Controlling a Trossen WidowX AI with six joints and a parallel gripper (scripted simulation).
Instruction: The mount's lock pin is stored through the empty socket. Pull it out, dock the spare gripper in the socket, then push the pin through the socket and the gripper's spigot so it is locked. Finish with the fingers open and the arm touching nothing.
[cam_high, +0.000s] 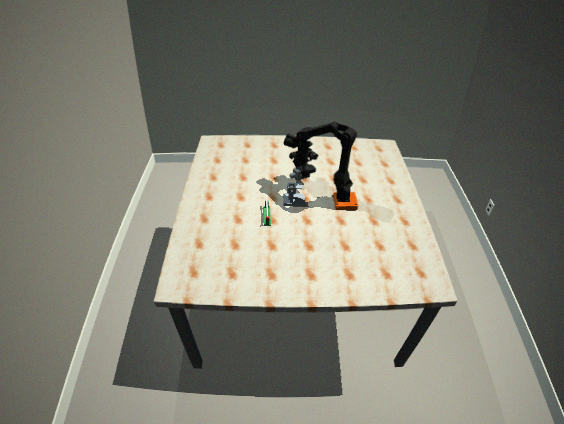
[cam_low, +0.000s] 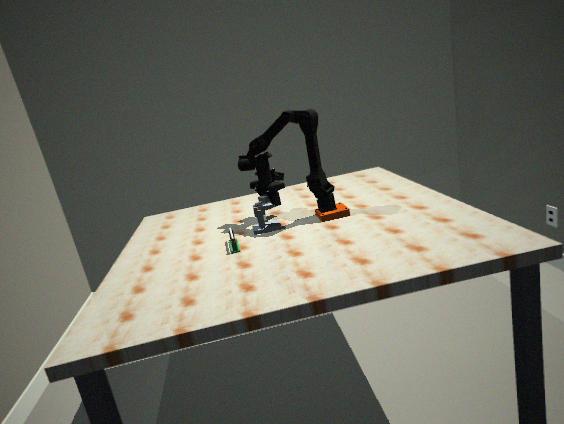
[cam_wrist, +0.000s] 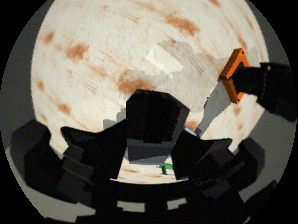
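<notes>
Right now my gripper tip is 2 cm below the spare gripper, 1 cm to the right of it and 1 cm short of it. Round my gripper tip: green holder (28 cm to the left, 15 cm ahead, 3 cm below); grey mount (15 cm to the left, 3 cm ahead).
</notes>
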